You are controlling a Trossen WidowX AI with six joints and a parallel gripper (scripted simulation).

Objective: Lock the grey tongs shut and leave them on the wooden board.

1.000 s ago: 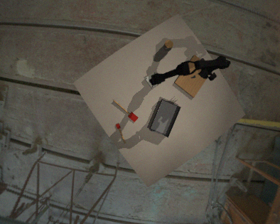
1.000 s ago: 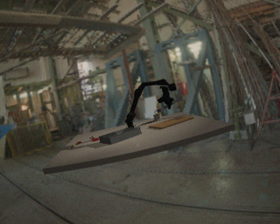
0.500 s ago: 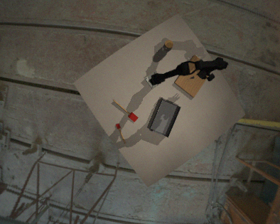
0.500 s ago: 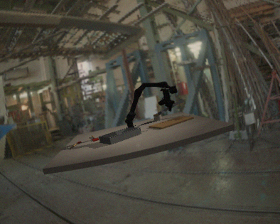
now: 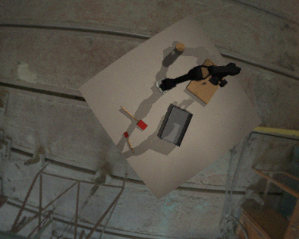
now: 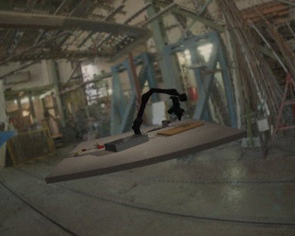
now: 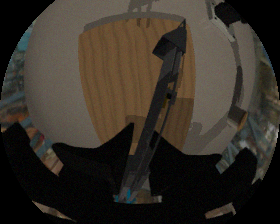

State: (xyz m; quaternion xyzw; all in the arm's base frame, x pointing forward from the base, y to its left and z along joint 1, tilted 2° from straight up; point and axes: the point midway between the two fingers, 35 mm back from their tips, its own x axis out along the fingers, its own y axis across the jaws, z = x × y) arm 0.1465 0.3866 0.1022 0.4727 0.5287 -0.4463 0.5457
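Right now my gripper tip is 1 cm to the left of the wooden board and 7 cm above it. From my gripper tip the other things lie so: roasting tin: 20 cm ahead, 47 cm to the right, 5 cm below.
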